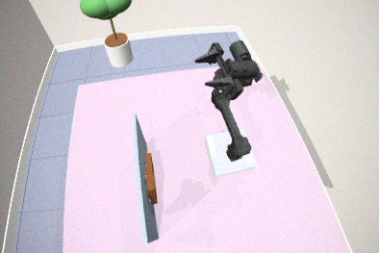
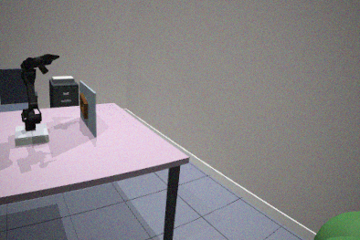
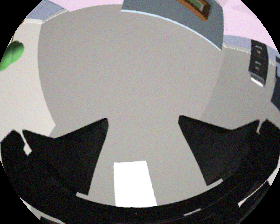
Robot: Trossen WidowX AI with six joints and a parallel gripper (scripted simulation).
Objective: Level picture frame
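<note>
Now: the brown wooden picture frame 37 cm below my gripper tip, 23 cm ahead of it and 15 cm to the left of it. Also, from my gripper tip: wall panel 38 cm below, 24 cm ahead, 14 cm to the left.
</note>
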